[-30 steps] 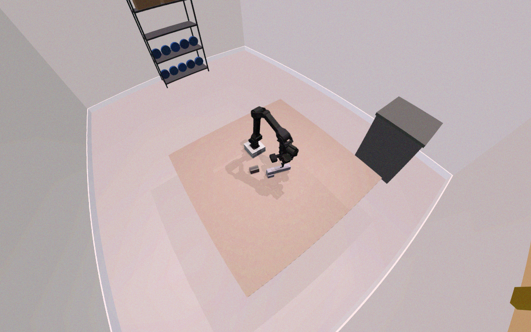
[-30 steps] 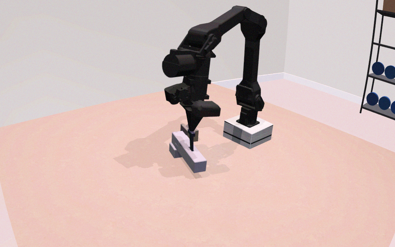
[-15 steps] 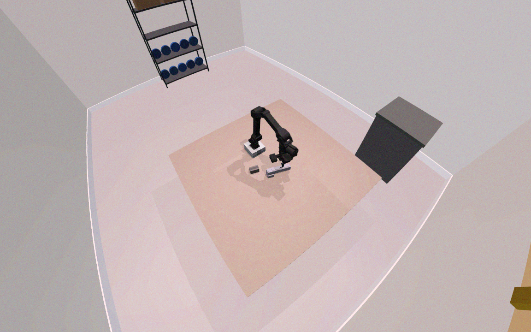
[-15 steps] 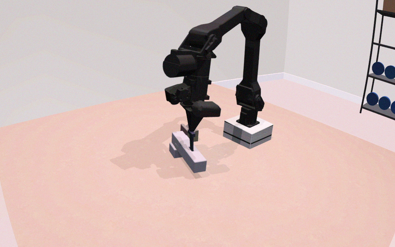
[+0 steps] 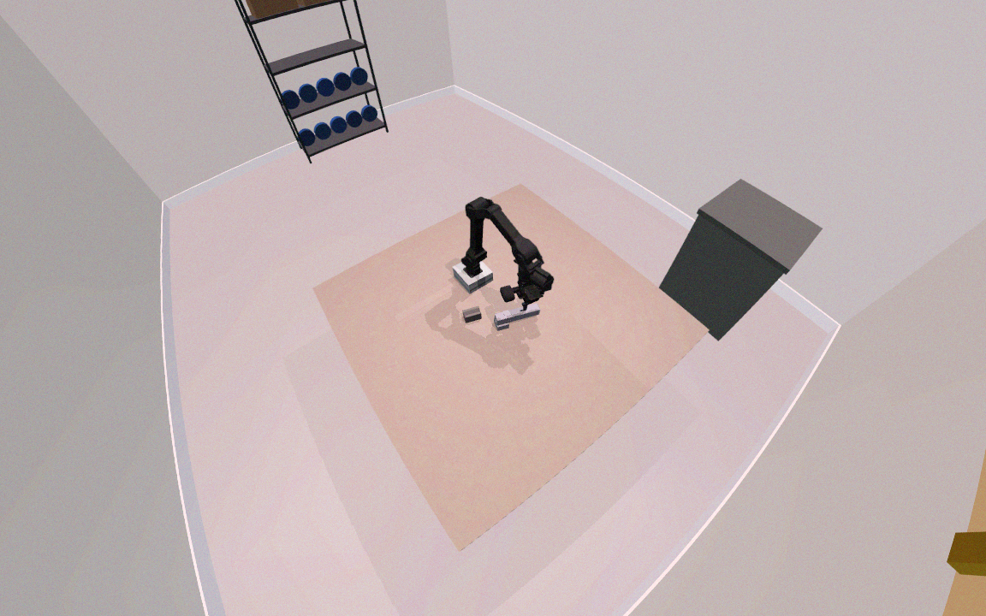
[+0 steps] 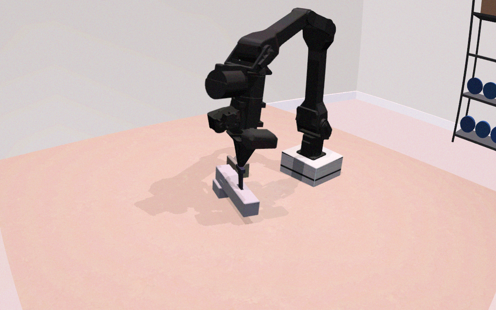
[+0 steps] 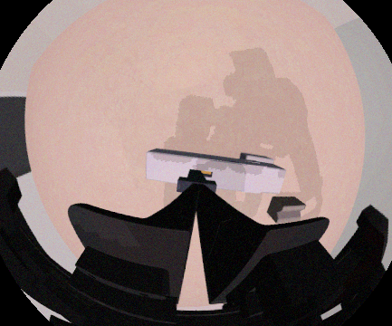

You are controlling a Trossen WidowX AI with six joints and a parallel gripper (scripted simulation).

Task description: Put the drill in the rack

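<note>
Now: the dark key 3 cm below my gripper tip. The rest, counted from my gripper tip: drill: 2 cm behind, 5 cm to the right, 7 cm below; dark rack: 14 cm behind, 16 cm to the right, 10 cm below.
</note>
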